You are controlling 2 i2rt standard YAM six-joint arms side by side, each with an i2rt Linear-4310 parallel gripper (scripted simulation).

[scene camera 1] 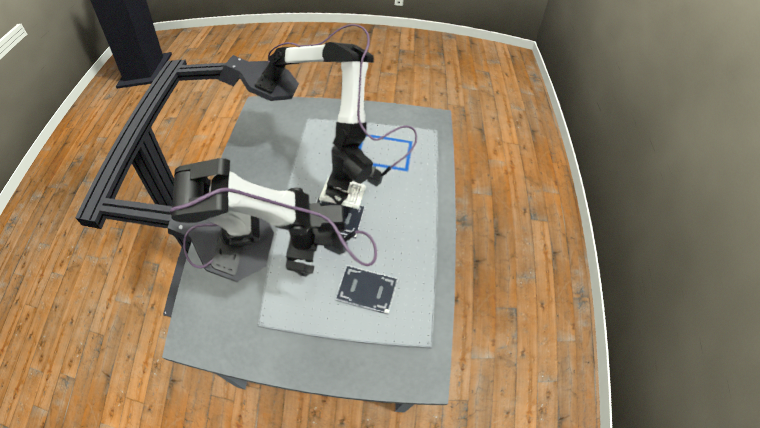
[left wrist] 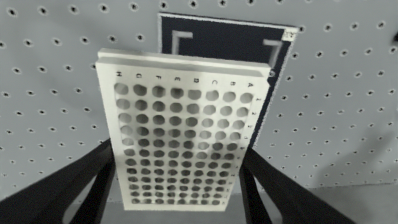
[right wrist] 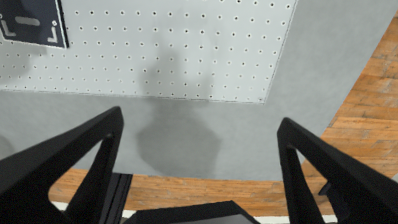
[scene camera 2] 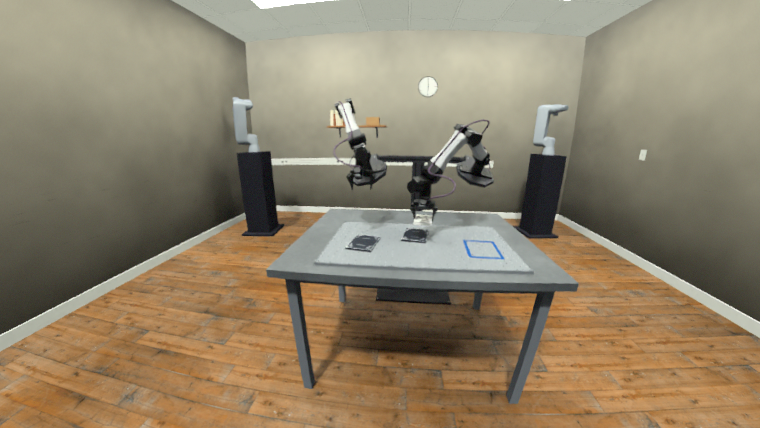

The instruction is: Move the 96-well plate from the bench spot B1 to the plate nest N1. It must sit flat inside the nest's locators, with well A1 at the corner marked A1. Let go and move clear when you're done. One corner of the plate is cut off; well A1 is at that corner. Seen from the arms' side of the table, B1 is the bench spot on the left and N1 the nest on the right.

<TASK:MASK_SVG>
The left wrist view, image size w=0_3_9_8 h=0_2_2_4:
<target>left gripper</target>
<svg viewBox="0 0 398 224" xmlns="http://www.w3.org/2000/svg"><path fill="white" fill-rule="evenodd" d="M248 145L239 170L246 224L273 224L259 195L255 178L280 211L282 224L356 224L349 217L273 167ZM111 139L107 139L71 164L0 201L0 224L63 224L63 217L67 208L95 176L96 178L89 193L69 224L100 224L116 170Z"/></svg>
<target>white 96-well plate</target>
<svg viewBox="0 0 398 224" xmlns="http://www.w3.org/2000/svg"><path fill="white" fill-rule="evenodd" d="M100 49L98 51L99 60L95 64L124 209L225 211L270 86L267 82L271 69L270 66L266 63L108 48Z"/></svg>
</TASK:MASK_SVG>
